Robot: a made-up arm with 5 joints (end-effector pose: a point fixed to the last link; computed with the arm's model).
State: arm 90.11 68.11 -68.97 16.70 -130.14
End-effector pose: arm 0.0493 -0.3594 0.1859 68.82 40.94 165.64
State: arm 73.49 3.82 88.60 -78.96 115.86
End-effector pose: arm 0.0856 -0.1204 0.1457 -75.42 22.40 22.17
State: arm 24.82 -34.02 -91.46 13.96 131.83
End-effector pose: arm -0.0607 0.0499 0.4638 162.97 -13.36 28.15
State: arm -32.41 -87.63 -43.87 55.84 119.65
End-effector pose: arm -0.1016 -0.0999 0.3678 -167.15 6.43 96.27
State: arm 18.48 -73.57 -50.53 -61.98 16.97
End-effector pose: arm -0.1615 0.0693 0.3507 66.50 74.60 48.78
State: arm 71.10 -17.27 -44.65 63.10 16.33
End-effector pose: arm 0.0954 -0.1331 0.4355 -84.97 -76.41 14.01
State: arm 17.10 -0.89 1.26 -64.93 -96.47
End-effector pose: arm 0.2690 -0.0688 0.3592 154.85 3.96 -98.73
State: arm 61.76 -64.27 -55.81 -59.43 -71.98
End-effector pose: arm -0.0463 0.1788 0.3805 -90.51 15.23 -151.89
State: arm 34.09 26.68 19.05 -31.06 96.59
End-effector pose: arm 0.2789 -0.1560 0.1637 -75.30 3.68 56.87
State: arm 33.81 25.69 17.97 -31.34 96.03
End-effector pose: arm 0.2815 -0.1561 0.1712 -77.66 3.17 56.88
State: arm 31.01 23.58 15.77 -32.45 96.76
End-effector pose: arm 0.2921 -0.1466 0.1877 -83.08 3.94 59.47
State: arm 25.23 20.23 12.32 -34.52 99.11
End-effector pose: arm 0.3087 -0.1232 0.2149 -91.98 6.32 64.55
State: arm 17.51 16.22 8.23 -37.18 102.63
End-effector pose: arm 0.3226 -0.0875 0.2483 -102.91 9.60 70.30
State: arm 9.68 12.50 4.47 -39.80 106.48
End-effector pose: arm 0.3273 -0.0490 0.2793 -113.43 12.60 74.92
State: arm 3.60 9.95 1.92 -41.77 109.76
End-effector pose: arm 0.3252 -0.0192 0.3004 -121.01 14.66 77.75
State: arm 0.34 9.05 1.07 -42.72 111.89
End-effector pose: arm 0.3232 -0.0036 0.3078 -124.09 16.00 79.09
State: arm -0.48 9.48 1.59 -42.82 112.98
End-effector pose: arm 0.3242 0.0003 0.3043 -123.40 17.07 79.53
